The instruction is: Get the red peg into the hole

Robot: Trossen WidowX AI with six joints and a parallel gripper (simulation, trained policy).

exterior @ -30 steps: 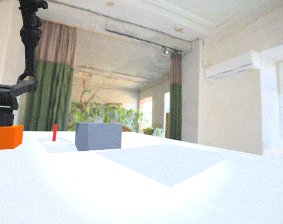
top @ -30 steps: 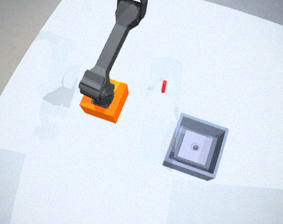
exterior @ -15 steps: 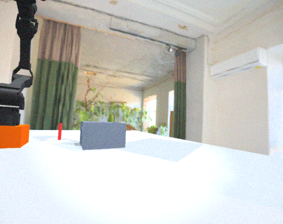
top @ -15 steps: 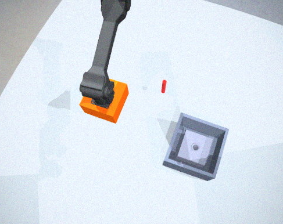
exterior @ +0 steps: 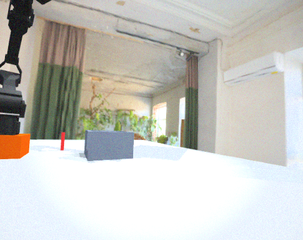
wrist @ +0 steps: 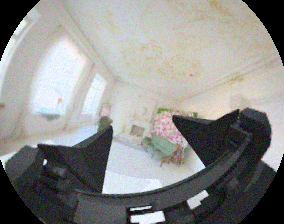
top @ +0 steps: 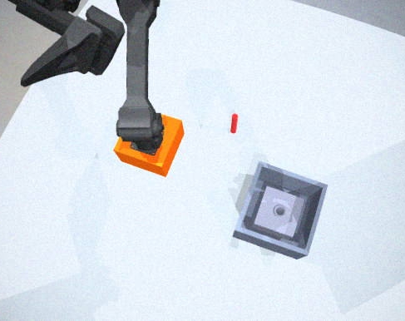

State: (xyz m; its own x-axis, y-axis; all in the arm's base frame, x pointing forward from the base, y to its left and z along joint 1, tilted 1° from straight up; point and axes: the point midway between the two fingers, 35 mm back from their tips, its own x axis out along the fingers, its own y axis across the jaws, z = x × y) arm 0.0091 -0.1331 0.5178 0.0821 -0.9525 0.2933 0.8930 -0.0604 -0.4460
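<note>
Right now my gripper tip is 560 mm above the red peg, 280 mm to the right of it and 160 mm short of it. The rest, counted from my gripper tip: pale plate: 560 mm below, 320 mm ahead, 100 mm to the left; then grey box: 570 mm below, 320 mm ahead, 100 mm to the left.
</note>
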